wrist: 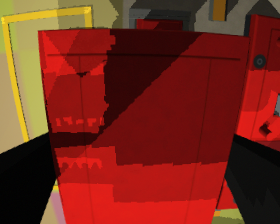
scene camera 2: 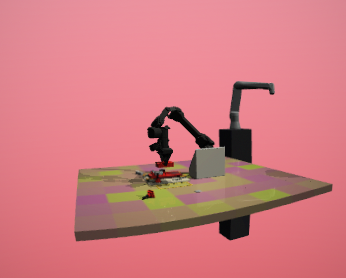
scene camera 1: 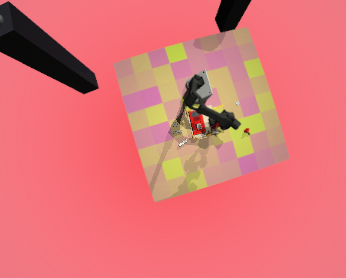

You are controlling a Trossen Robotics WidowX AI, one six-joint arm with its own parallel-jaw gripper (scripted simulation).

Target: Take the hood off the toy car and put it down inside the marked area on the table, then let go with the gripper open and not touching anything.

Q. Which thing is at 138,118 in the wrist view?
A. A hood.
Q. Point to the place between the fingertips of my gripper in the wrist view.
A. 140,141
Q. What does my gripper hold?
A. A hood.
